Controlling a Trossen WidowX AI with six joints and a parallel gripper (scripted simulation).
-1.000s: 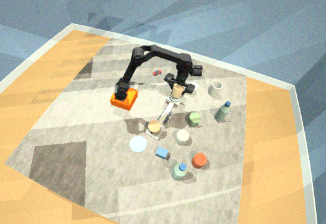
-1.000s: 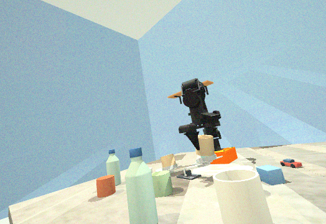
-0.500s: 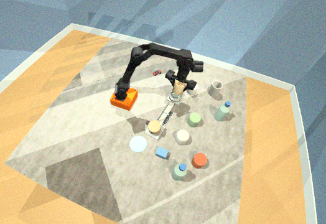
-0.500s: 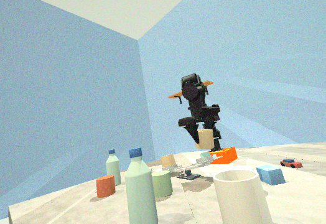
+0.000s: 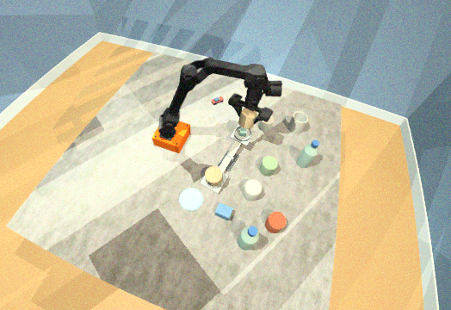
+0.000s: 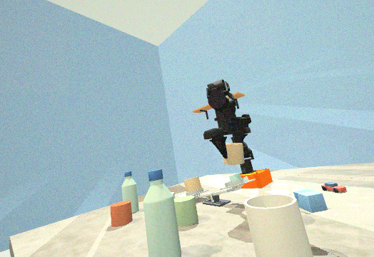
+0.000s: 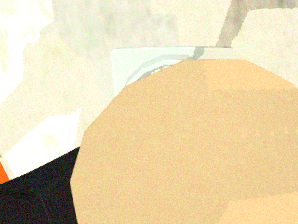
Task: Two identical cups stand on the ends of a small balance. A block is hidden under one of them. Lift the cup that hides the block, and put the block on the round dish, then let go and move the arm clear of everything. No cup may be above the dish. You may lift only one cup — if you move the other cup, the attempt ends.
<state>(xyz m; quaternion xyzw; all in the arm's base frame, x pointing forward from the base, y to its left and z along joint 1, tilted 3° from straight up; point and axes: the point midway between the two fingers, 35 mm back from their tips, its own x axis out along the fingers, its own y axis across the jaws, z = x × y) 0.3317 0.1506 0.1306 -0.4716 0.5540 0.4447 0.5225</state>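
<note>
Now: the pale green block 70 mm below my gripper tip and 10 mm to the right of it. The rest, counted from my gripper tip: tan cup 290 mm to the right, 100 mm below, 50 mm behind; then orange cylinder 360 mm to the right, 270 mm ahead, 120 mm below; then white round dish 380 mm to the right, 160 mm below, 100 mm behind.
</note>
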